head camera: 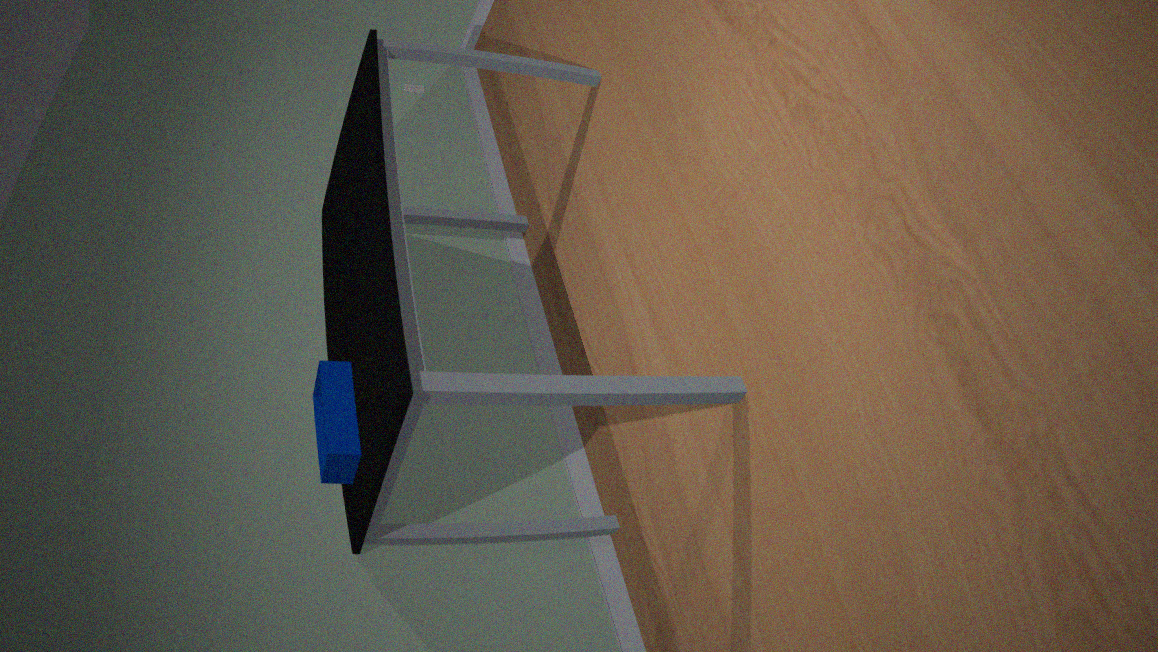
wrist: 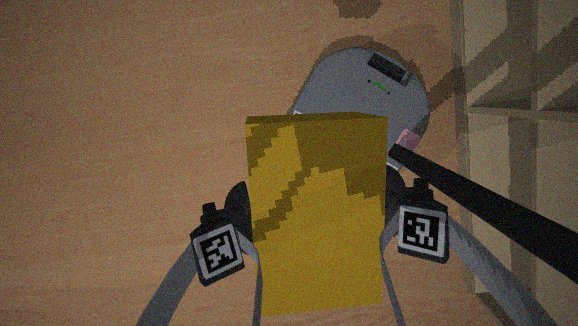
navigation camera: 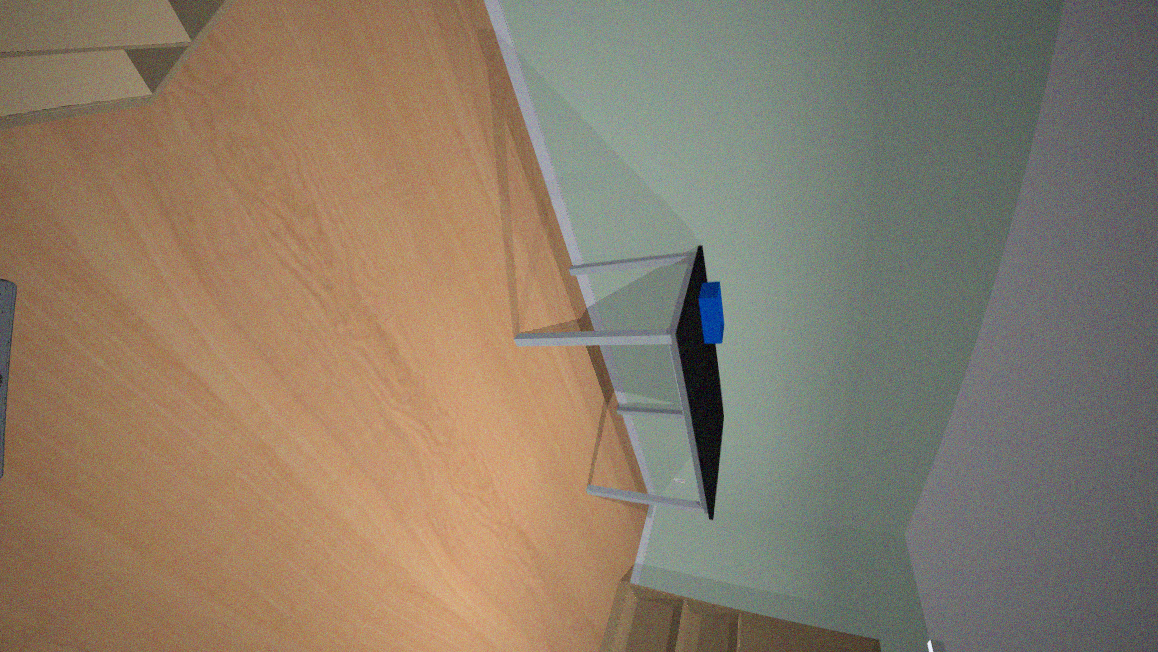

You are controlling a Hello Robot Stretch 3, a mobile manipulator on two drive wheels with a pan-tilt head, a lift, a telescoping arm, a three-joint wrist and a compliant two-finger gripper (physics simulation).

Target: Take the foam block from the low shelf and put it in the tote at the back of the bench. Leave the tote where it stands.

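Places are measured from the robot's base along level axes (x left, y ahead, z down), in millimetres.
Pixels of known places: gripper, fingertip midpoint: [wrist: 312,197].
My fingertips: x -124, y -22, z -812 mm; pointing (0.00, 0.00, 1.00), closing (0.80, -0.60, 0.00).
Observation:
Behind a point stands the place of what it marks.
The yellow foam block [wrist: 320,250] @[x -117, y -15, z -858 mm] is between the two fingers in the wrist view, with a finger pad against each side. My gripper [wrist: 312,197] @[x -124, y -22, z -812 mm] is shut on it and holds it above the wooden floor; the gripper and block do not show in the head or navigation views. The blue tote [head camera: 336,421] @[x 268, y 2187, z -977 mm] [navigation camera: 711,312] @[x 277, y 2181, z -975 mm] stands on the black top of the bench [head camera: 360,242] @[x -231, y 2249, z -914 mm] [navigation camera: 701,388] @[x -143, y 2162, z -914 mm], towards one end and at the back. The inside of the tote is not visible.
My grey base [wrist: 360,85] @[x -44, y -168, z -160 mm] [navigation camera: 4,372] @[x 13, y 43, z -151 mm] is on the floor. A black bar [wrist: 480,200] of my body crosses the wrist view. A tan shelf unit [wrist: 500,111] @[x 265, y -268, z -227 mm] [navigation camera: 89,106] @[x 561, y 108, z -54 mm] stands beside the base. Another brown unit [navigation camera: 810,635] @[x -2174, y 3364, z -1573 mm] is at the navigation view's bottom edge. The bench has grey legs.

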